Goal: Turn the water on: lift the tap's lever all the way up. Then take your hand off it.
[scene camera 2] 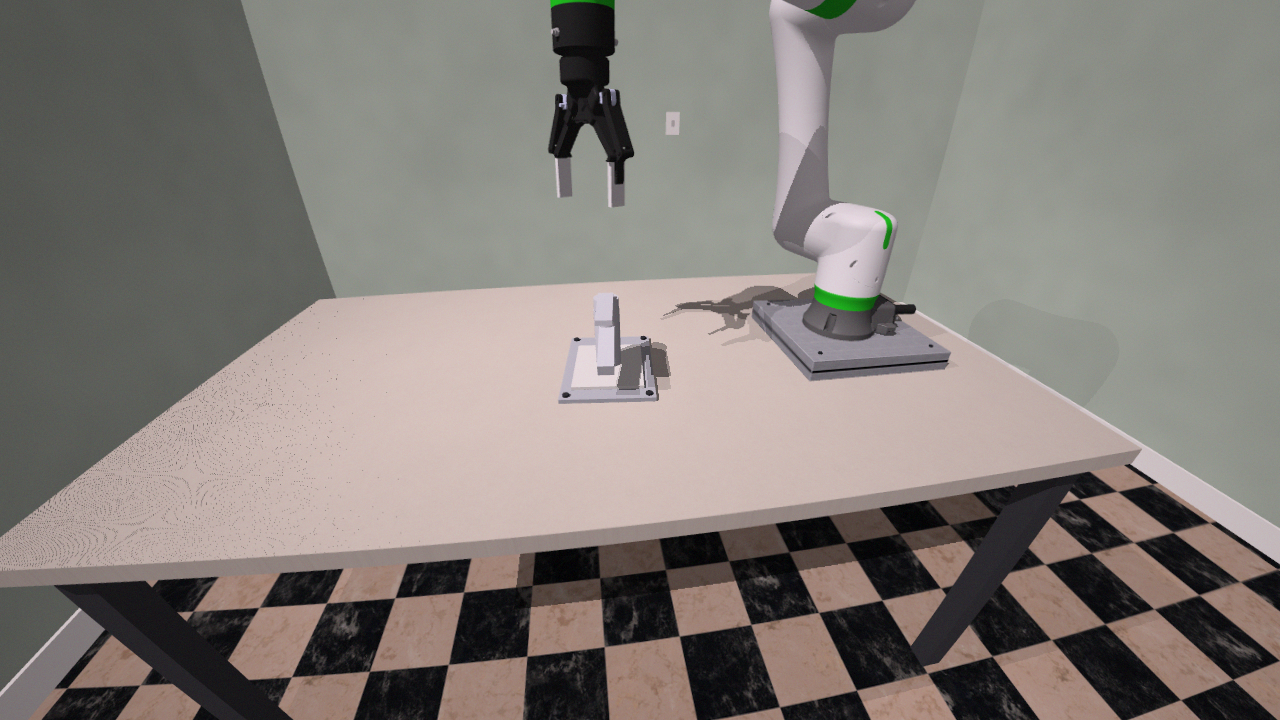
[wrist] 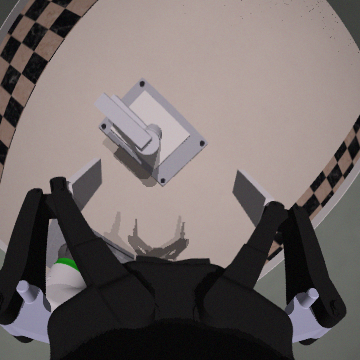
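Pixels of known places: gripper, between the fingertips: (scene camera 2: 589,201) (wrist: 168,175); arm's base, origin of its link: (scene camera 2: 837,325).
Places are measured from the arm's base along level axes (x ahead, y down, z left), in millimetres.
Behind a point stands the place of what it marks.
Observation:
The grey tap (scene camera 2: 608,349) {x 500, y -43, z 143 mm} (wrist: 153,159) {x 451, y 28, z 11 mm} stands upright on a square mounting plate (scene camera 2: 608,397) {x 504, y 34, z 175 mm} (wrist: 184,157) {x 508, y 34, z -47 mm} near the middle of the table. Its flat lever (scene camera 2: 605,308) {x 502, y -114, z 133 mm} (wrist: 125,121) {x 506, y -114, z 112 mm} is at the top and points toward the upper left in the wrist view. How far the lever is tilted is hard to tell. My gripper (scene camera 2: 590,198) {x 522, y -268, z 26 mm} (wrist: 168,175) {x 522, y -268, z 26 mm} is open and empty, with its fingers pointing down. It hangs well above the tap, apart from it. In the wrist view the tap lies beyond the fingertips, left of the middle.
The robot's base plate (scene camera 2: 881,360) {x -19, y 8, z 142 mm} stands on the table (scene camera 2: 429,447) {x 780, y 42, z 273 mm} (wrist: 260,85) {x 801, y 42, z -62 mm}, at the back right of the scene view. Walls stand behind the table and on both sides. A small wall plate (scene camera 2: 672,123) is on the back wall.

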